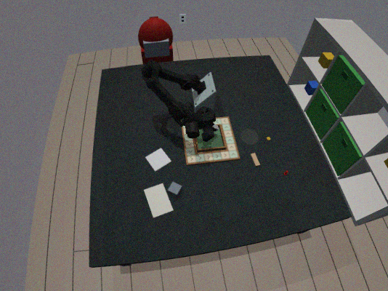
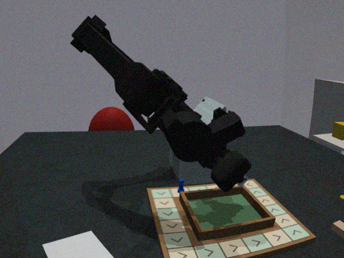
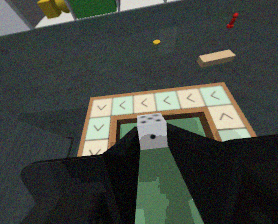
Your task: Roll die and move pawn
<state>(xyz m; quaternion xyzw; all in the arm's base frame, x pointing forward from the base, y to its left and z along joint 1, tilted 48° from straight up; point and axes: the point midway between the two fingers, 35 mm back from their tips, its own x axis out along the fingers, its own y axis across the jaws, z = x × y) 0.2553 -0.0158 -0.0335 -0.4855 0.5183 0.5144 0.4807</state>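
Right now my gripper tip is 10 cm to the left of the blue pawn, 10 cm past it and 6 cm above it. From my gripper tip the other things lie so: yellow piece (31 cm to the left, 8 cm below, 5 cm ahead); wooden block (19 cm to the left, 17 cm ahead, 8 cm below); white die (right at my gripper tip).
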